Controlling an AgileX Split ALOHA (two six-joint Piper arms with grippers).
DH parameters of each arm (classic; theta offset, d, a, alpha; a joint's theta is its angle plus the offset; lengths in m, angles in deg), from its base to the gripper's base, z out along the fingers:
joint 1: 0 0.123 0 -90
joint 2: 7.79 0 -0.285 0
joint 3: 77.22 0 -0.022 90
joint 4: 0 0.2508 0 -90
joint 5: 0 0 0.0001 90
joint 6: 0 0.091 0 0
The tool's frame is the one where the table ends.
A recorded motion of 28 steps. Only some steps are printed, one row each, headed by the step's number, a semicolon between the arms.
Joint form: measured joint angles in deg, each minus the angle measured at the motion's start. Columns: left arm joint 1, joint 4, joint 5, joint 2, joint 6, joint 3; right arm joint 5, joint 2, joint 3, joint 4, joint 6, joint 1.
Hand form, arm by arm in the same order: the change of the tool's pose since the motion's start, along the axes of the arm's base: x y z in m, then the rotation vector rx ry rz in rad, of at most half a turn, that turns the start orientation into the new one. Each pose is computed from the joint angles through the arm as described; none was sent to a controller.
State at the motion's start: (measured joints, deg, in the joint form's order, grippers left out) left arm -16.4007 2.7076 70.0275 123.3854 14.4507 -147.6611; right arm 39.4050 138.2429 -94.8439 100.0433 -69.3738 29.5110
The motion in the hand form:
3: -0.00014 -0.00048 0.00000 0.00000 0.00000 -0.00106; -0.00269 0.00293 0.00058 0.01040 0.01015 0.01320
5: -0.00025 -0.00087 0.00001 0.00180 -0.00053 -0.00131; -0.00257 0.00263 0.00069 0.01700 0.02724 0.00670
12: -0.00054 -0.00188 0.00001 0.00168 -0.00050 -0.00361; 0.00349 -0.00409 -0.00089 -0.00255 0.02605 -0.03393
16: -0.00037 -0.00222 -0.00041 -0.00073 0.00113 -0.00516; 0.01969 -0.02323 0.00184 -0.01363 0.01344 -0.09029
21: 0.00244 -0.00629 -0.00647 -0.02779 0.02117 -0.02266; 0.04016 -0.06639 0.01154 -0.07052 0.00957 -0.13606
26: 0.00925 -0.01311 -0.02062 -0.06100 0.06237 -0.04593; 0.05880 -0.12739 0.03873 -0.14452 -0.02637 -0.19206
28: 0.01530 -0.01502 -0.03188 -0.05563 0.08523 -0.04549; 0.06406 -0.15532 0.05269 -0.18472 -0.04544 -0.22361
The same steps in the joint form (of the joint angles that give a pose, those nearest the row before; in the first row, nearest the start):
3: -0.06 0.00 0.00 0.00 0.00 0.00; 0.79 0.00 0.00 -0.06 0.55 0.33
5: -0.13 0.12 0.00 0.00 0.00 0.00; 0.92 0.00 0.00 -0.06 1.64 0.28
12: -0.26 0.11 0.00 0.00 0.00 -0.01; -1.02 0.00 0.00 -0.11 1.94 -0.46
16: -0.26 -0.07 0.00 0.05 0.00 0.00; -2.16 0.00 -0.89 -0.99 2.58 -3.07
21: -0.26 -2.14 -0.15 0.73 0.00 0.13; -1.93 -1.65 -1.17 -9.33 7.84 -8.55
26: -0.31 -4.95 -0.15 2.45 0.00 0.14; -0.77 -5.67 -1.17 -20.02 13.44 -15.87
28: -0.31 -5.00 -0.15 3.79 0.00 0.14; -0.49 -7.73 -1.17 -24.87 15.93 -19.06

